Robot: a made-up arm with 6 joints.
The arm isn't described. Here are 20 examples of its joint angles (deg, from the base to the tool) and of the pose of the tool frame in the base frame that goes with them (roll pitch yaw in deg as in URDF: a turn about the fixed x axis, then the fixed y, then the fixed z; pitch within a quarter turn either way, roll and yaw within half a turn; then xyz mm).
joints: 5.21 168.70 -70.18 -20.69 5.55 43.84
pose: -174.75 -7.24 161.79 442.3 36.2 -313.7
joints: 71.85 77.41 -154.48 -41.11 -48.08 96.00
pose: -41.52 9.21 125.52 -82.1 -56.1 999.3
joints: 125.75 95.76 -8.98 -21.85 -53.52 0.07
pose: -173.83 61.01 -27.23 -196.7 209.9 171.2
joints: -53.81 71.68 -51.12 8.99 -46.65 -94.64
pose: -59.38 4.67 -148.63 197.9 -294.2 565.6
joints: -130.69 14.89 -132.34 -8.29 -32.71 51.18
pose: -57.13 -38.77 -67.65 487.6 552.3 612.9
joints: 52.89 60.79 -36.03 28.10 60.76 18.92
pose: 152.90 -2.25 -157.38 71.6 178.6 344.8
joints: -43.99 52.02 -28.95 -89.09 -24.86 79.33
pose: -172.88 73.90 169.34 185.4 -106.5 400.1
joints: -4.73 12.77 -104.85 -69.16 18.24 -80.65
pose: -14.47 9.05 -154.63 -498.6 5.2 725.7
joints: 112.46 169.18 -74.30 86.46 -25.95 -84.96
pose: -154.14 2.32 -68.53 -136.2 471.2 -305.2
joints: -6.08 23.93 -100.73 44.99 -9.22 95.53
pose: -3.94 -5.44 134.16 -364.1 24.5 816.6
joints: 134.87 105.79 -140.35 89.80 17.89 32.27
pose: 51.38 -14.13 -101.40 -388.4 336.7 846.7
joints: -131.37 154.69 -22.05 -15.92 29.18 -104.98
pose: 116.15 23.21 157.99 -104.3 -93.5 -79.9
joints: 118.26 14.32 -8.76 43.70 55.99 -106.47
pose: -136.40 33.38 44.22 -55.0 -46.9 240.3
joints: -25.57 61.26 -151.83 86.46 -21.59 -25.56
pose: 4.53 -22.16 35.50 -235.4 62.1 988.2
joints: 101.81 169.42 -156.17 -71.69 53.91 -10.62
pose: -109.74 -6.15 -40.52 -83.2 860.1 80.3
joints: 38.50 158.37 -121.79 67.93 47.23 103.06
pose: -149.99 -46.99 57.66 571.7 561.9 3.1
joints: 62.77 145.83 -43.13 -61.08 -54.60 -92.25
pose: -129.00 4.99 35.05 118.2 422.4 -94.8
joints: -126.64 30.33 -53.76 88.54 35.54 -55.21
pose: 34.72 62.91 -49.94 49.2 -53.8 630.7
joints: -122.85 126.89 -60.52 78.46 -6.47 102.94
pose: 174.42 -30.06 -124.38 -319.6 -469.4 53.5
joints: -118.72 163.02 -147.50 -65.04 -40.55 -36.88
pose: -82.34 -10.82 -173.69 -360.4 -809.5 175.1
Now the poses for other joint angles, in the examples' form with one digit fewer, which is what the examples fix.
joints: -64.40 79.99 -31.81 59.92 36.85 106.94
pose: -158.8 -34.7 -44.7 185 -238 268
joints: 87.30 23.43 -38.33 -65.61 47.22 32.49
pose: -96.9 63.3 -50.9 83 6 489
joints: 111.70 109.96 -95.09 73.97 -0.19 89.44
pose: 121.2 -70.8 171.8 -247 622 471
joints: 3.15 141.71 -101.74 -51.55 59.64 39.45
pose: -138.5 13.0 177.9 701 -45 90
